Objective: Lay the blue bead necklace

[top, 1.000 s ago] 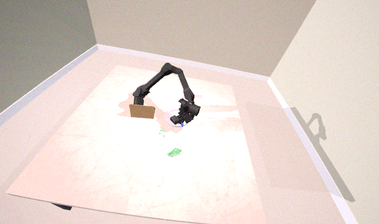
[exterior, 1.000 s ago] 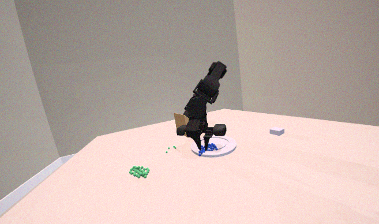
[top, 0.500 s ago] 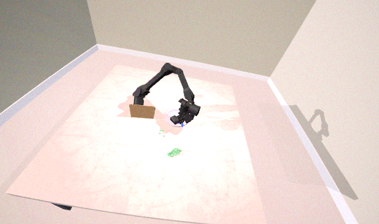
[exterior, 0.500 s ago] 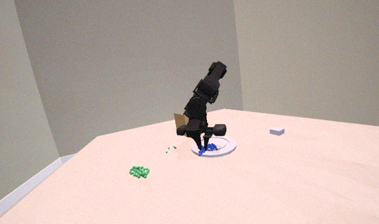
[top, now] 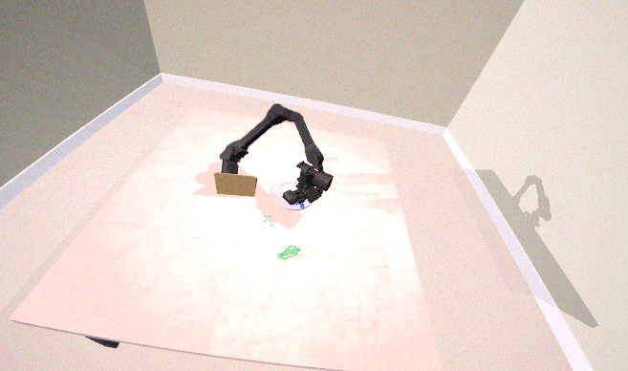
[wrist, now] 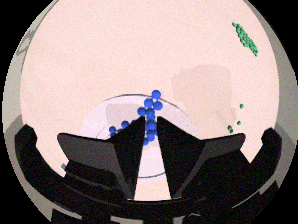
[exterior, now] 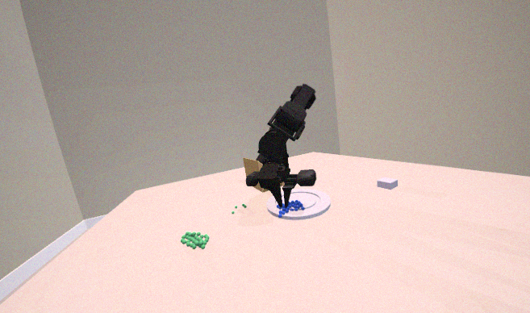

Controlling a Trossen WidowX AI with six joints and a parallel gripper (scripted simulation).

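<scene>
Right now my gripper tip is 40 mm past the round white bead board, 70 mm to the right of it and 20 mm above it. Also, from my gripper tip: small grey block: 70 mm ahead, 370 mm to the left, 10 mm below.
</scene>
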